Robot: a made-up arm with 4 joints.
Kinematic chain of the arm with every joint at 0, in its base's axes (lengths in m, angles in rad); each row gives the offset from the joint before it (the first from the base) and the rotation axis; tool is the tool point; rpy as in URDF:
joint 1: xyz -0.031 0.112 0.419 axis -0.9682 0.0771 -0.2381
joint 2: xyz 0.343 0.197 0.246 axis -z
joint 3: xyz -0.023 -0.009 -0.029 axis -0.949 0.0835 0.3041
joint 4: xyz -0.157 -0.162 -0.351 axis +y
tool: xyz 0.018 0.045 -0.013 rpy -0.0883 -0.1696 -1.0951
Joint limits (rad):
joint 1: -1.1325..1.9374
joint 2: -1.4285..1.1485
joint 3: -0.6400..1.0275
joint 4: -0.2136..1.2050
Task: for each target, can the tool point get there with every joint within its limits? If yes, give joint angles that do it. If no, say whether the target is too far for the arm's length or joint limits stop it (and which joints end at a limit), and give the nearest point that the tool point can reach.
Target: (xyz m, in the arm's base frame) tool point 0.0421 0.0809 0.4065
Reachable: yes | joints 0.0135 0.4720 0.6034 0.0244
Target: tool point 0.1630 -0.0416 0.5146
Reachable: yes | joints 0.8816 -0.0830 0.5856 0.5049
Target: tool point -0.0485 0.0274 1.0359
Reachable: no: joint limits stop it (at a limit: joint 3, joint 4) | nearest point 0.1307 0.0703 0.6668 | short by 0.413 m
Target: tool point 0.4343 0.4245 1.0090
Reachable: no: joint limits stop it (at a limit: joint 1, joint 2, joint 3, joint 4) | nearest point 0.2437 0.4902 0.7778 | short by 0.307 m
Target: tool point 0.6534 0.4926 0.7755
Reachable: no: joint limits stop it (at a limit: joint 1, joint 2) | nearest point 0.6027 0.2254 0.5753 | short by 0.338 m
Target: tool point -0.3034 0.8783 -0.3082
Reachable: no: too far | nearest point 0.1169 0.3770 0.2100 | short by 0.835 m
